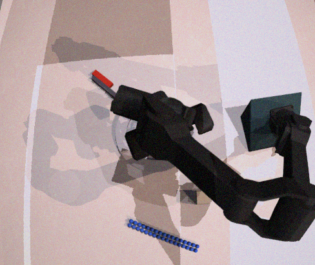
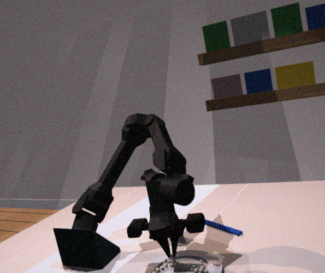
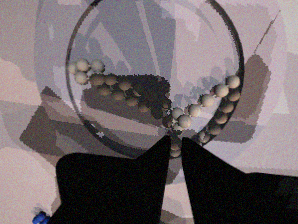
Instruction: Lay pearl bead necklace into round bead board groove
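The round bead board lies 40 mm to the right of my gripper tip, 30 mm ahead of it and 20 mm below it. Also, from my gripper tip: small beige cube 150 mm to the left, 50 mm behind, 10 mm below; grey block 200 mm to the right, 140 mm ahead, 20 mm below.
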